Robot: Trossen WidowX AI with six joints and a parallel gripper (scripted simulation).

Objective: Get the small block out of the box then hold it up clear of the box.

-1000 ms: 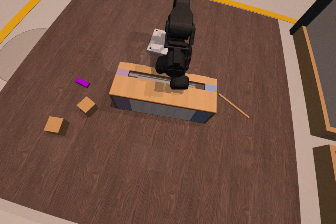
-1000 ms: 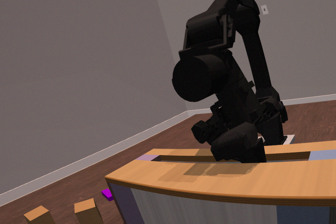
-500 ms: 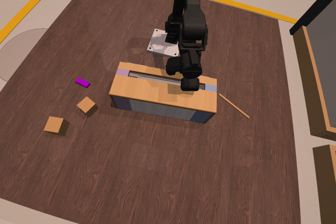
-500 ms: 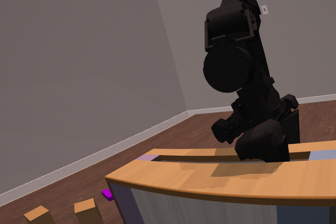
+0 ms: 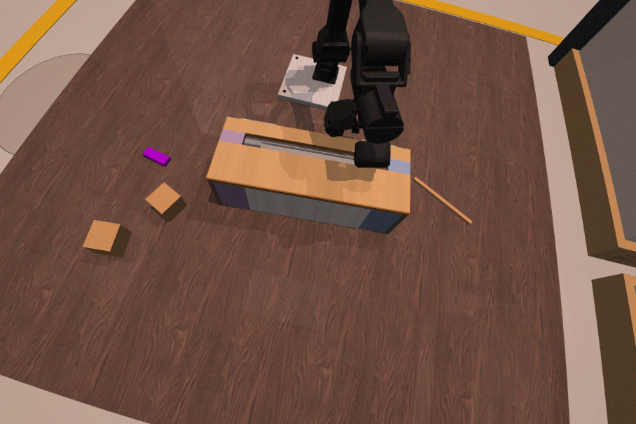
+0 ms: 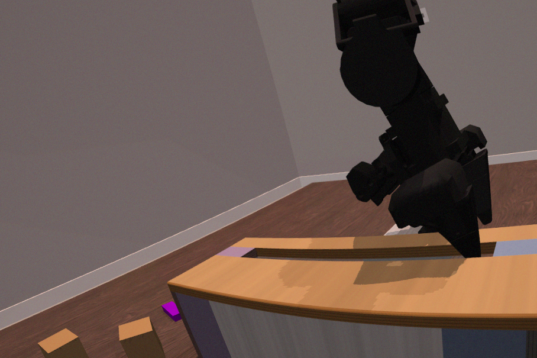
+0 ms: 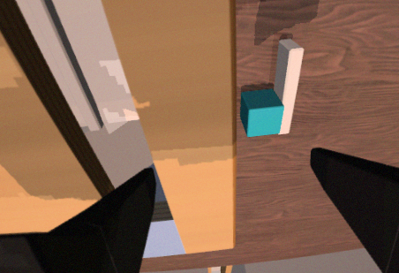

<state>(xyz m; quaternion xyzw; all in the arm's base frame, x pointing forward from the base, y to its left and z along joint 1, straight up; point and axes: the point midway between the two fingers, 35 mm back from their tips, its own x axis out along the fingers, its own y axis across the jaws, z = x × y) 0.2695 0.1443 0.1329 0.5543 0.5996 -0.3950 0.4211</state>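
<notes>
The small teal block is 5 cm behind my gripper tip, 4 cm to the left of it and 10 cm below it. Round my gripper tip: thin wooden stick: 3 cm ahead, 19 cm to the left, 11 cm below; box: 4 cm ahead, 12 cm to the right, 5 cm below.
</notes>
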